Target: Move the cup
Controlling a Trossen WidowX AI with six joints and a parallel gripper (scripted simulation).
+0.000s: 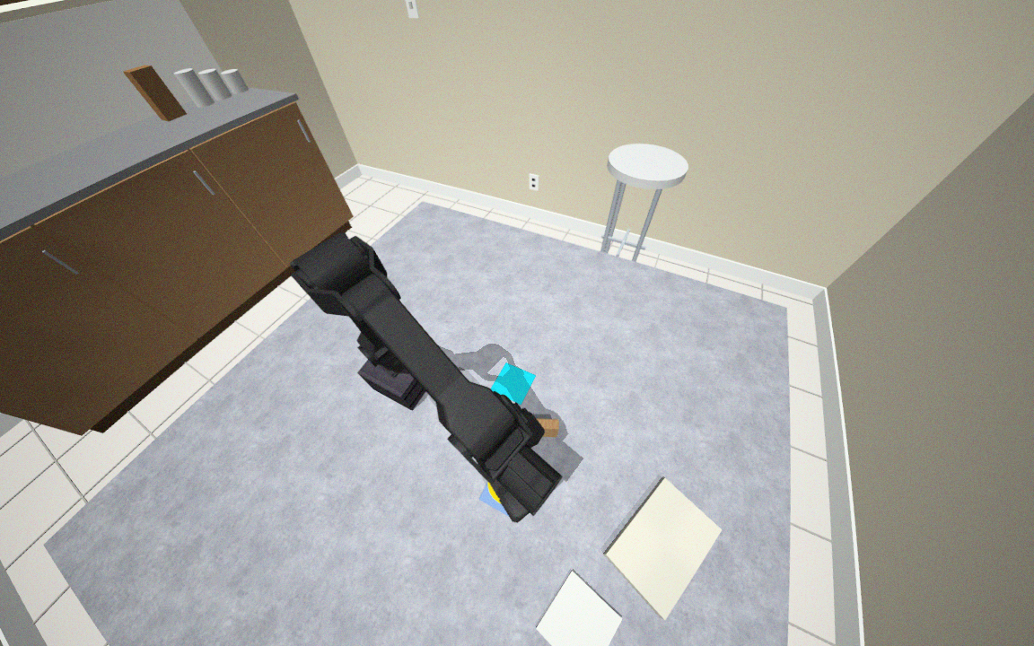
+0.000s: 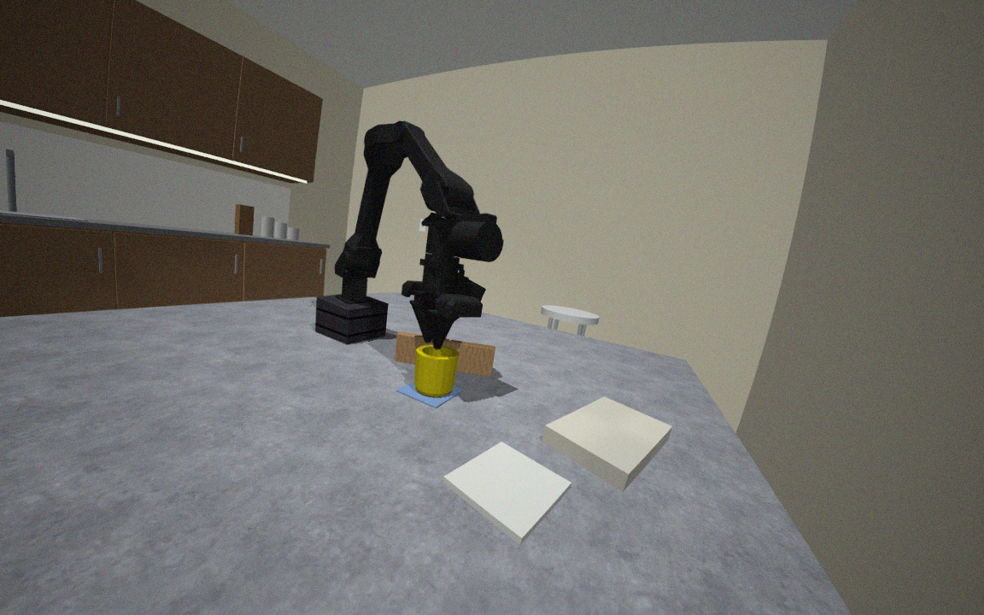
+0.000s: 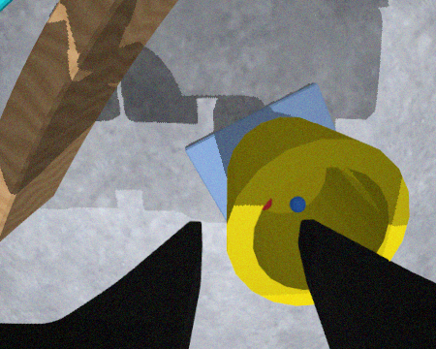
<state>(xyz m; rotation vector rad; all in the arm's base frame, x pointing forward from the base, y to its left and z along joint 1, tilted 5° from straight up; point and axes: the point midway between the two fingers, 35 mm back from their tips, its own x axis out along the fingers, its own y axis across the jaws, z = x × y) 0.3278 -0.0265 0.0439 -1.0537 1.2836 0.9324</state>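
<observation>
The yellow cup is 4 cm below my gripper tip, 2 cm ahead of it and 1 cm to the right of it. The rest, counted from my gripper tip: wooden bar 8 cm to the left, 5 cm below, 4 cm behind; then light blue pad 8 cm below, 2 cm ahead, 1 cm to the right.
</observation>
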